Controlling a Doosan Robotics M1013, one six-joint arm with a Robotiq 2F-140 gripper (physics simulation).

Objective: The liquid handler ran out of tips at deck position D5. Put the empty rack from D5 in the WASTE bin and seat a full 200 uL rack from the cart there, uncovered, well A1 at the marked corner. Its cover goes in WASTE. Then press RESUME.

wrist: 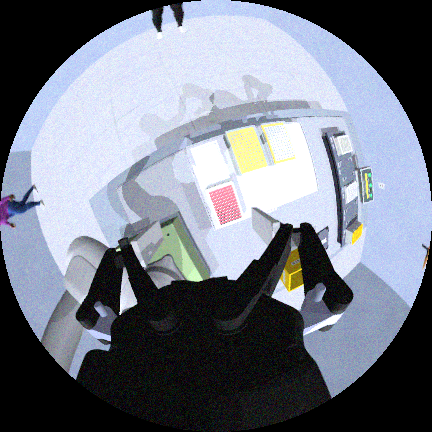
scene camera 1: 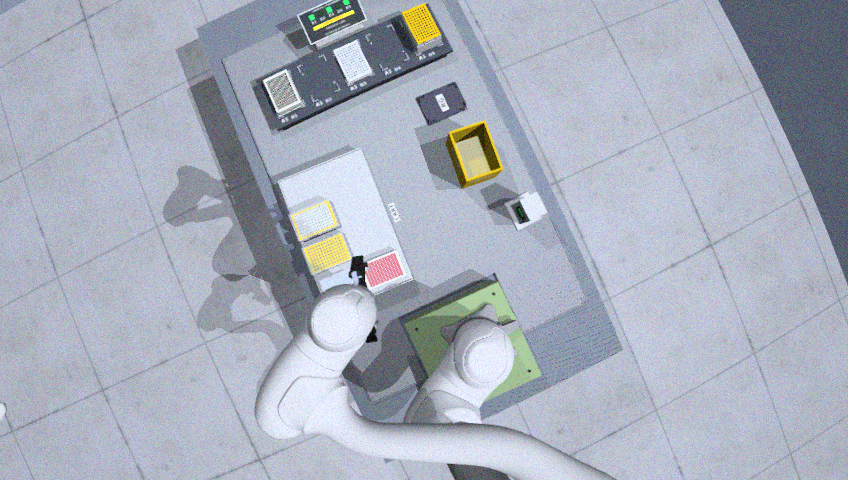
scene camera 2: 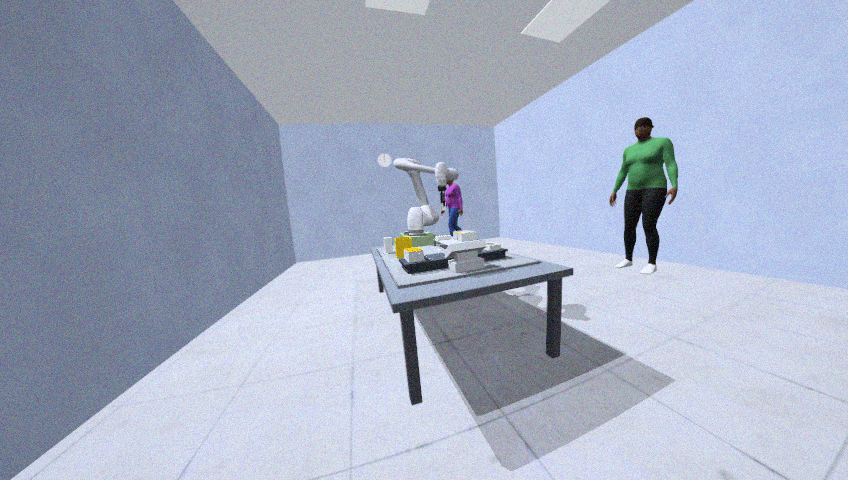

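Seen in the pictures: gripper, fingertip midpoint: point(wrist: 205, 224) point(scene camera 2: 443, 210); arm's base, origin of the base link: point(wrist: 163, 279) point(scene camera 2: 415, 234).
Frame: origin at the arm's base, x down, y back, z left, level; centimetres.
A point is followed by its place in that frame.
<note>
My gripper point(scene camera 2: 442, 196) {y -28.5, x -21.9, z 20.0 cm} point(wrist: 205, 224) {y -28.5, x -21.9, z 20.0 cm} is open and empty, high above the cart end near the base; the arm partly hides it in scene camera 1. The rack at D5 point(scene camera 1: 421, 24) {y -96.9, x -1.7, z -30.1 cm} point(wrist: 356, 233) {y -96.7, x -1.5, z -29.8 cm} has a yellow top and stands at the deck's right end. On the white cart point(scene camera 1: 333, 178) {y -65.8, x 3.8, z 17.1 cm} point(wrist: 270, 190) {y -48.9, x 3.9, z 13.2 cm} are a yellow rack point(scene camera 1: 326, 253) {y -44.8, x -3.1, z 28.3 cm} point(wrist: 246, 149) {y -44.1, x -3.2, z 28.2 cm}, a yellow-edged white rack point(scene camera 1: 314, 220) {y -55.3, x -3.2, z 27.1 cm} point(wrist: 280, 142) {y -55.3, x -3.2, z 27.0 cm}, a red rack point(scene camera 1: 384, 269) {y -32.8, x 1.6, z 15.5 cm} point(wrist: 225, 205) {y -32.8, x 1.7, z 15.5 cm} and a pale item point(scene camera 1: 336, 279) {y -36.8, x 2.5, z 30.2 cm} point(wrist: 209, 160) {y -34.2, x 2.5, z 29.8 cm}. The yellow WASTE bin point(scene camera 1: 483, 178) {y -43.9, x 1.4, z -24.8 cm} point(scene camera 2: 403, 246) {y -59.9, x 1.6, z -27.2 cm} stands right of the cart. The button box point(scene camera 1: 534, 205) {y -29.2, x -3.1, z -33.8 cm} is beyond it.
The dark deck point(scene camera 1: 321, 77) {y -98.3, x 4.3, z 6.0 cm} point(wrist: 340, 215) {y -89.1, x 6.9, z -16.9 cm} also holds a grey-white rack point(scene camera 1: 281, 92) {y -98.8, x 1.9, z 19.7 cm} at D1 and a white plate point(scene camera 1: 352, 61) {y -97.9, x 2.9, z -5.4 cm} at D3. A screen point(scene camera 1: 333, 22) {y -110.6, x -1.6, z -5.4 cm} point(wrist: 367, 184) {y -112.0, x -2.4, z -5.4 cm} stands behind it. A dark flat block point(scene camera 1: 428, 107) {y -74.4, x 9.1, z -21.4 cm} lies between deck and bin. Two people stand beyond the table.
</note>
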